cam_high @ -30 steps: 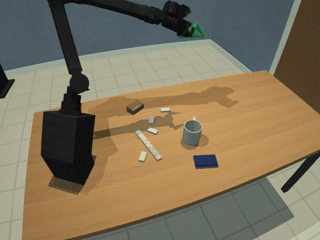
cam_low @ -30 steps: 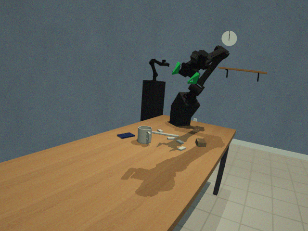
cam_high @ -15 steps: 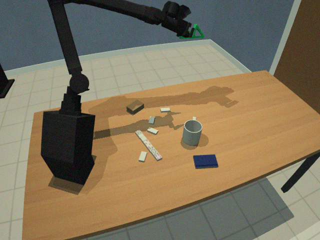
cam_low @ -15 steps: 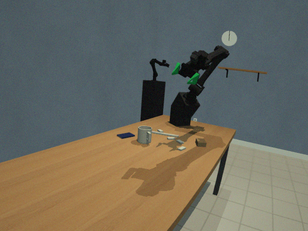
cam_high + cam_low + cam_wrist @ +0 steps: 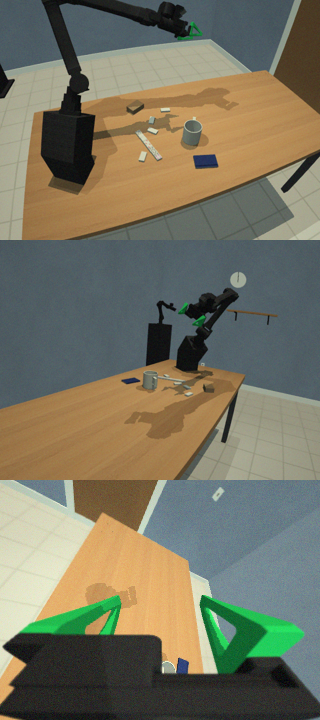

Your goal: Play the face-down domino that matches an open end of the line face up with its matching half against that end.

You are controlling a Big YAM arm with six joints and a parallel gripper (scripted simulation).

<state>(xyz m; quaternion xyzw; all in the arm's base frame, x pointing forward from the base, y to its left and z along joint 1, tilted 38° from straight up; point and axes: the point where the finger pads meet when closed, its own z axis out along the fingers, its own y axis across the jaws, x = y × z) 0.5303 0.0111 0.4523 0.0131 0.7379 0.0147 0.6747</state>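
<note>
My hand is 14 cm past the grey tile, 2 cm to the left of it and 46 cm above it. Also, from my hand: brown block (32 cm behind, 3 cm to the left, 45 cm below).
</note>
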